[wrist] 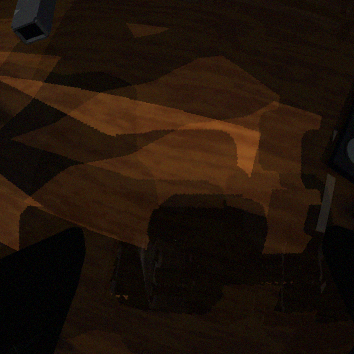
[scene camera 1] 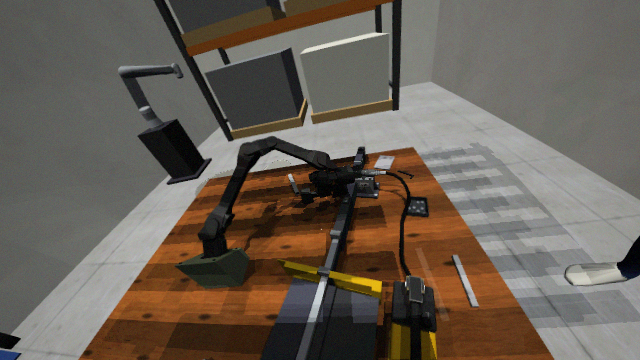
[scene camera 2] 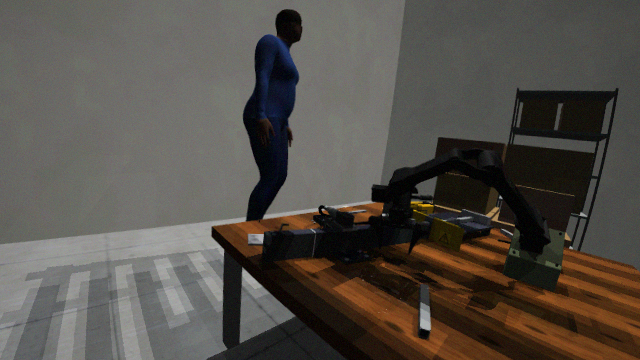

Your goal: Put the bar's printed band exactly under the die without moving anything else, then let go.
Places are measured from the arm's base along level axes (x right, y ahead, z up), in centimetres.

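Where they show: gripper, fingertip midpoint: (wrist: 209,241) (scene camera 1: 323,199) (scene camera 2: 393,251); arm's base at its link origin: (scene camera 1: 215,254) (scene camera 2: 531,243).
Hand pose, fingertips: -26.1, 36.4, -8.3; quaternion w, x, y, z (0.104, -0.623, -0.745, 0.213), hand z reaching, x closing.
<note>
Each offset is from my fingertips to the top centre of the thing, as dx, dy, dz. "spot": to the spot under its first point.
The long dark bar (scene camera 1: 341,222) (scene camera 2: 295,246) runs through the grey press head {spot: -1.1, +19.5, +2.3} (scene camera 1: 366,185) and over the yellow guard. A thin pale band {spot: -18.0, +17.3, +1.0} (scene camera 2: 314,243) shows around it in scene camera 2, near its far-left end. The die does not show clearly in the dark head. My gripper (scene camera 1: 325,192) (scene camera 2: 395,232) (wrist: 209,241) is open, with nothing held, beside the press head at the bar's robot side. In the wrist view its black fingers stand wide apart over dark, shadowed table; how they sit against the bar is hard to tell.
A short square tube {-17.9, -15.7, -1.3} (scene camera 1: 293,184) (scene camera 2: 424,310) (wrist: 34,20) lies on the table. The yellow guard (scene camera 1: 356,283) (scene camera 2: 446,235), black-and-yellow pump {spot: +47.8, +19.3, +10.2} (scene camera 1: 415,305), its hose {spot: +22.8, +26.4, -2.2} (scene camera 1: 402,235), a black tray {spot: +10.7, +37.3, -3.1} (scene camera 1: 418,206) and a flat strip {+39.4, +37.8, -2.3} (scene camera 1: 465,281) are near. A person (scene camera 2: 272,90) stands beyond the table.
</note>
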